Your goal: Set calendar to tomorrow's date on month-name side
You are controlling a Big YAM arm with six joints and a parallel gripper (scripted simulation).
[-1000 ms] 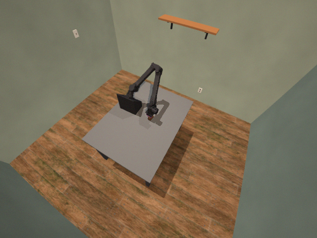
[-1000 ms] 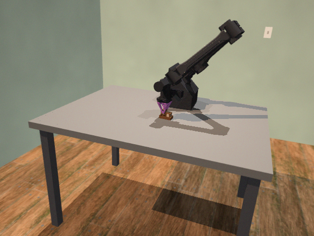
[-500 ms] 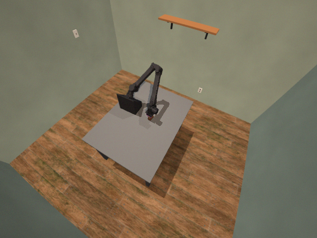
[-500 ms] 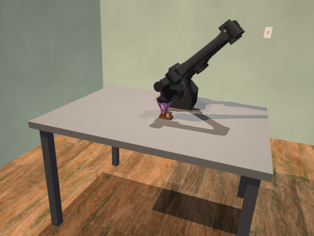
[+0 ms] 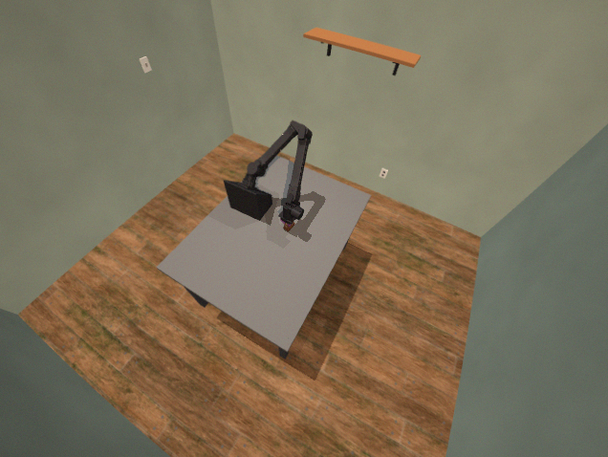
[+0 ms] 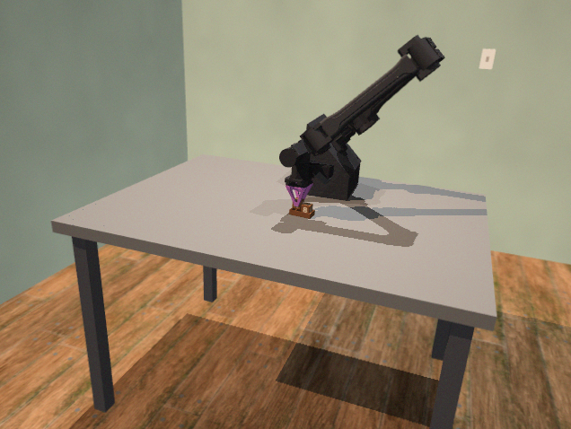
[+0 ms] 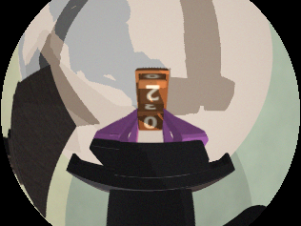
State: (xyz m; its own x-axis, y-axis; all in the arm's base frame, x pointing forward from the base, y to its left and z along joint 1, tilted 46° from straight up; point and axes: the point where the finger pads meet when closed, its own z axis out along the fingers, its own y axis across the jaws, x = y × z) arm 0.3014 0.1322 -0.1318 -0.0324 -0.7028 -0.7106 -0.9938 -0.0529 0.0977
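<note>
Right now my hand is 30 mm above the small brown calendar tray and 20 mm to the right of it.
</note>
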